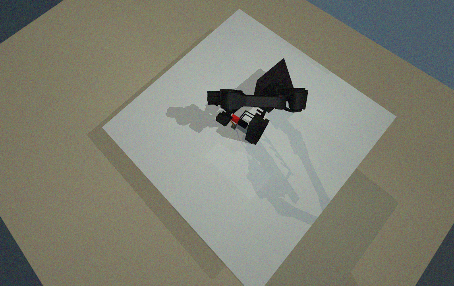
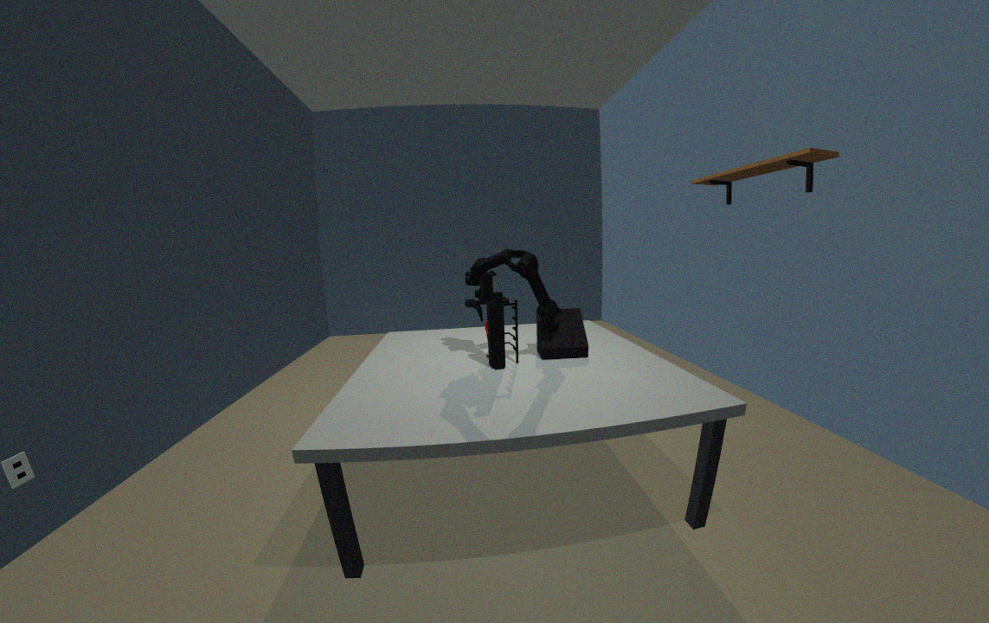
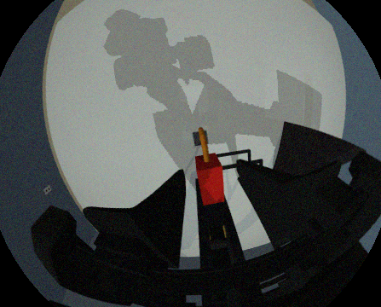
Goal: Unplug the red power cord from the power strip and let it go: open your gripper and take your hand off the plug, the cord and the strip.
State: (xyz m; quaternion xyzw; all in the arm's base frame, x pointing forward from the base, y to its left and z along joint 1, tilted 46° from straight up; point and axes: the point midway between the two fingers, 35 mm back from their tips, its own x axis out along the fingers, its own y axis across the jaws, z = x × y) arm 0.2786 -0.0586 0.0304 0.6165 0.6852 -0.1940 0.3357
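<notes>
Now: gripper tip 10 mm past the red plug, 40 mm to the right of it and 10 mm above it. The rest, counted from my gripper tip: dark upright column: 40 mm behind, 170 mm to the left, 10 mm below.
</notes>
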